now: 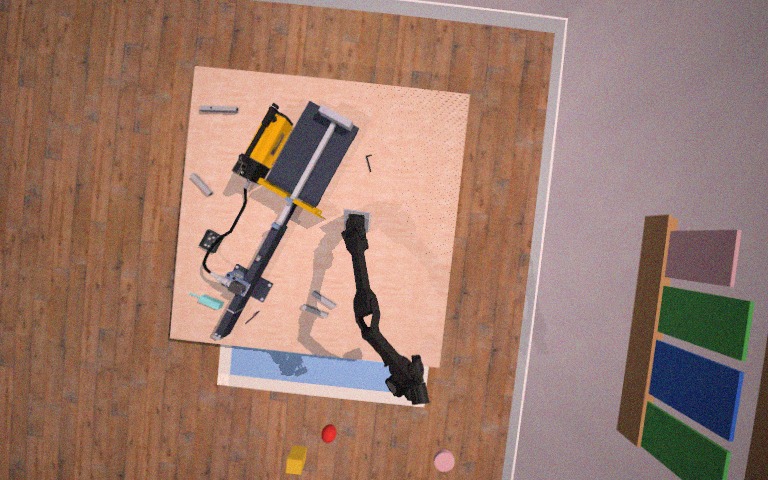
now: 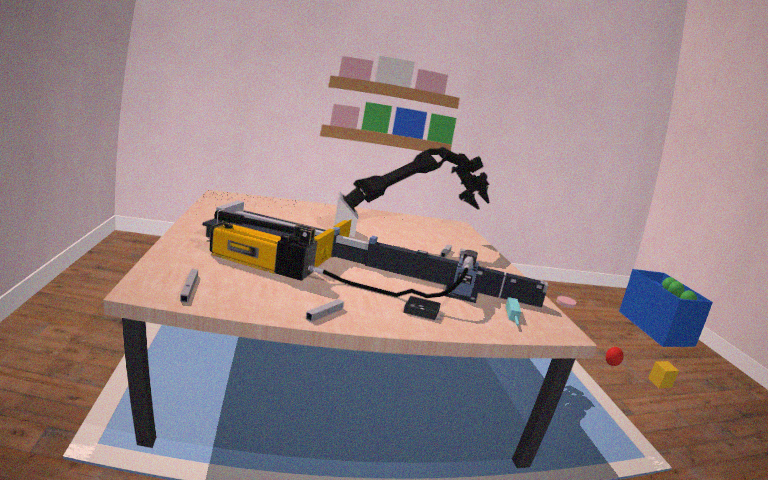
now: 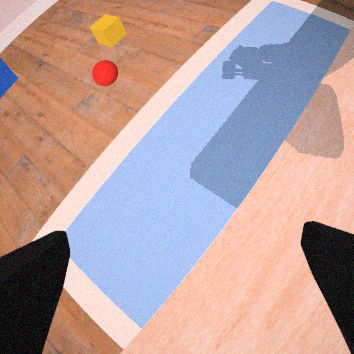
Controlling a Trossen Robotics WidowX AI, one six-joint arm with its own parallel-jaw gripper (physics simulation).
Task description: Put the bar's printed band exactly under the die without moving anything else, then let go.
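Places are measured from the arm's base along level axes (x left, y down, z back), in centimetres.
Pixels of known places: gripper, fingertip midpoint: (image 1: 390, 375) (image 2: 483, 206) (image 3: 188, 240); arm's base at its link origin: (image 1: 356, 220) (image 2: 348, 203).
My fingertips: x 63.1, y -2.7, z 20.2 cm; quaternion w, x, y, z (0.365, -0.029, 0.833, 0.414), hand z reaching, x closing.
Ahead of a thing's pixels: the offset from my fingertips to its top centre. "spot": to the spot under its first point.
A long machine lies diagonally on the table. Its light rod or bar (image 1: 312, 162) runs over a dark block and through a yellow plate to a dark rail @[spot: dy +5.7, dx -43.9, dz -60.7 cm] (image 1: 261, 256) (image 2: 412, 259). A grey clamp-like unit (image 1: 238, 284) (image 2: 466, 277), possibly the die, straddles the rail. Loose grey bars lie at the back left (image 1: 218, 109) (image 2: 189, 284), left (image 1: 201, 184) (image 2: 325, 310) and front middle (image 1: 323, 299) (image 1: 314, 310). I cannot tell which bar has the printed band. My gripper (image 1: 406, 391) (image 2: 483, 204) (image 3: 188, 240) is open and empty, high near the table's front-right corner, away from the bars.
A yellow motor housing @[spot: dy +5.7, dx -94.8, dz -61.0 cm] (image 1: 270, 139) (image 2: 245, 249) stands beside the dark block. A black cable @[spot: dy +12.8, dx -63.4, dz -75.9 cm] (image 1: 240, 210) (image 2: 370, 289) loops past a black box @[spot: dy +13.8, dx -48.0, dz -89.7 cm] (image 1: 210, 240) (image 2: 421, 307). A teal bottle-like tool @[dy +11.1, dx -20.2, dz -89.0 cm] (image 1: 210, 301) (image 2: 513, 309) and a hex key @[dy +13.5, dx -90.9, dz -17.5 cm] (image 1: 369, 163) lie on the table (image 1: 413, 316) (image 2: 368, 338).
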